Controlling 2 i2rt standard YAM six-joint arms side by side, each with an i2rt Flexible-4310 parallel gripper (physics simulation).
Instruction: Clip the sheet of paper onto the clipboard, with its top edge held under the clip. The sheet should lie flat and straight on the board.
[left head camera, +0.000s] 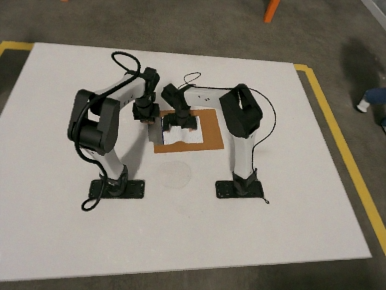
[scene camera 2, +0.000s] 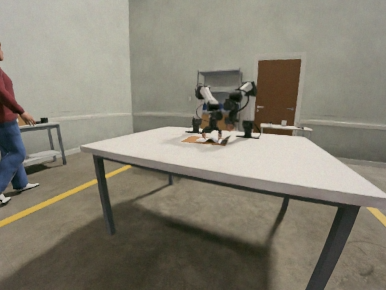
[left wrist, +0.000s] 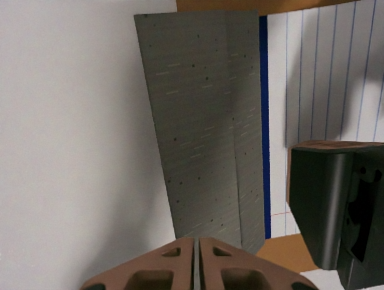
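Observation:
The brown clipboard (left head camera: 212, 130) (scene camera 2: 190, 140) (left wrist: 287, 254) lies on the table, with the grey metal clip (left head camera: 155, 132) (left wrist: 200, 115) along its left side in the head view. The lined white sheet (left head camera: 172, 136) (left wrist: 325, 65) lies on the board beside the clip, looking wavy at its near edge. A dark blue strip runs between clip and white paper; whether the top edge is under the clip I cannot tell. My left gripper (left head camera: 148, 121) (left wrist: 196, 249) is shut, with its tips over the clip's end in the wrist view. My right gripper (left head camera: 181, 129) is open wide, low over the sheet, partly hiding it.
Both arms stand on the white table (left head camera: 190, 235) (scene camera 2: 240, 165), their black bases (left head camera: 132, 190) (left head camera: 225, 190) nearer the head camera than the board. One right gripper finger (left wrist: 325, 200) stands close beside the clip in the left wrist view. Cables loop around both arms.

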